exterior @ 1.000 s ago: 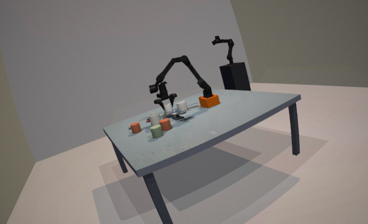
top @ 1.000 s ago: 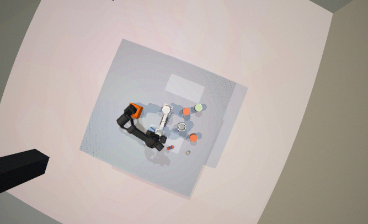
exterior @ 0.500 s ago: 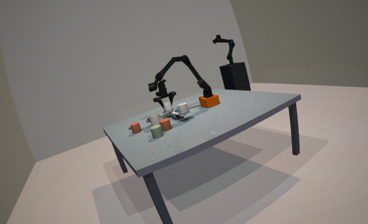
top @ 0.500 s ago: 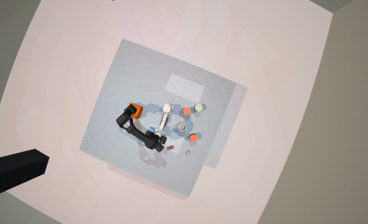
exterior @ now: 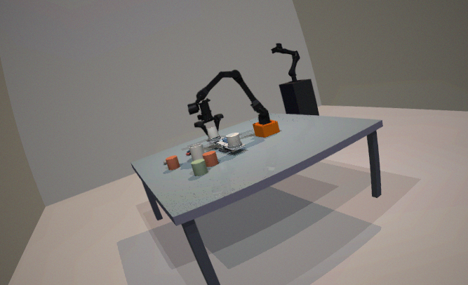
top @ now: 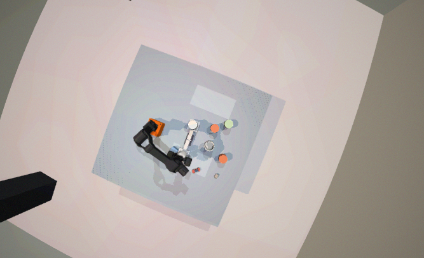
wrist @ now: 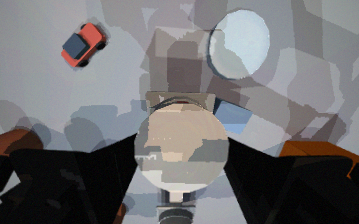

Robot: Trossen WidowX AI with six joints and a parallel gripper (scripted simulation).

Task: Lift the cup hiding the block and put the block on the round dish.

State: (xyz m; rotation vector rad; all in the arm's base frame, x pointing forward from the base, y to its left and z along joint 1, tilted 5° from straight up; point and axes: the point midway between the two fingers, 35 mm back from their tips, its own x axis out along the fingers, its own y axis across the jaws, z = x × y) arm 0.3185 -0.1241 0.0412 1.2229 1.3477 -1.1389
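My gripper tip is now 10 mm to the right of the green block and 20 mm above it. Round my gripper tip: balance beam: 10 mm behind, 130 mm to the left, 60 mm below; cup: 20 mm to the right; blue block: 90 mm behind, 80 mm below.
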